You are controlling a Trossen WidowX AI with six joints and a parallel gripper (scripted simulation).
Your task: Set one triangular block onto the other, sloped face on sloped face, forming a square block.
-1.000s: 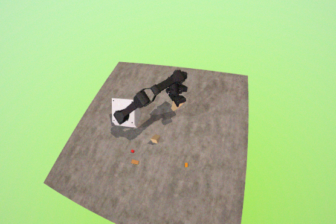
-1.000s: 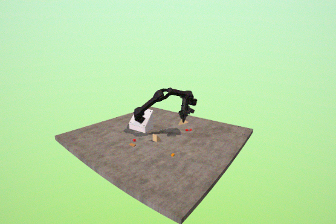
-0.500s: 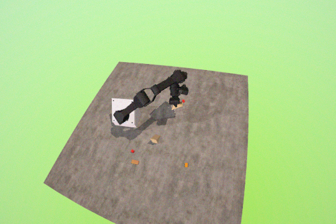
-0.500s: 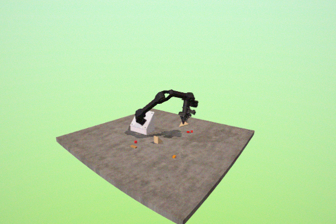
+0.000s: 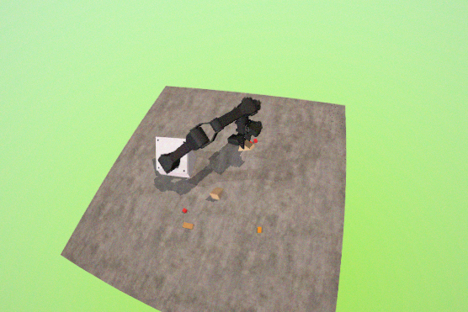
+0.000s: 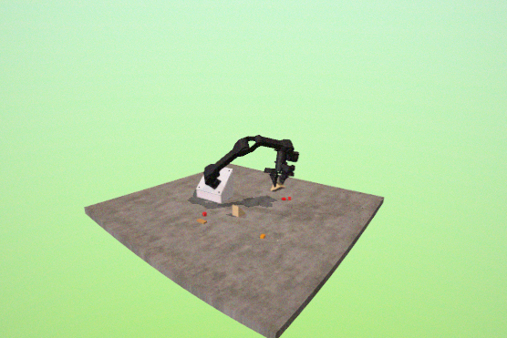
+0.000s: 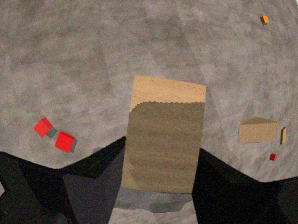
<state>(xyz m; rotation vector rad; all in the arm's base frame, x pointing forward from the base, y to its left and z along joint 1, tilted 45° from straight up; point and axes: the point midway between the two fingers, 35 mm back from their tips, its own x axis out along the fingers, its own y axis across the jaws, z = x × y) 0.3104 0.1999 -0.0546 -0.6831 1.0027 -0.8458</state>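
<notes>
My gripper tip is now 10 mm below the tan triangular block. Round my gripper tip: orange piece (170 mm ahead, 340 mm to the right, 100 mm below).
</notes>
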